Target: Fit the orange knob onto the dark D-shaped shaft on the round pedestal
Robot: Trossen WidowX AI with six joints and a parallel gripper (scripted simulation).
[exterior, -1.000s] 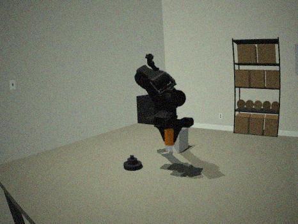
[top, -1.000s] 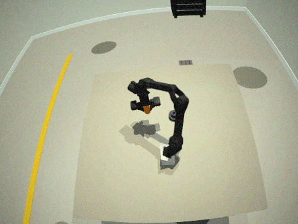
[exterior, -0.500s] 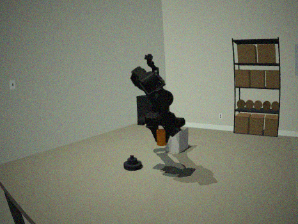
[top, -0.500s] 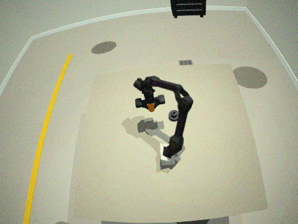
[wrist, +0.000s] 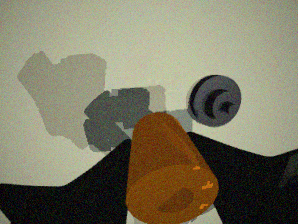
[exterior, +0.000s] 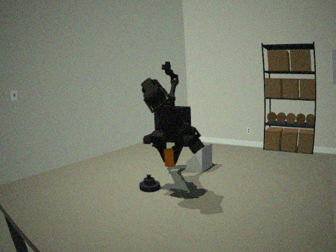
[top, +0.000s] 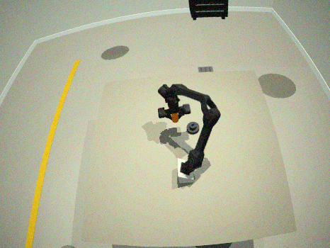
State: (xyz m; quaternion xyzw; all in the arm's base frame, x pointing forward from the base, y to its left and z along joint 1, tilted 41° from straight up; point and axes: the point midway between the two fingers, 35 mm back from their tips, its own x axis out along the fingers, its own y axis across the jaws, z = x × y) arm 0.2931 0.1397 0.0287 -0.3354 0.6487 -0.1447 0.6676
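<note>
My gripper tip is now 10 cm to the left of the dark round pedestal, 10 cm above it and 2 cm short of it. Round my gripper tip: orange knob 2 cm above.
</note>
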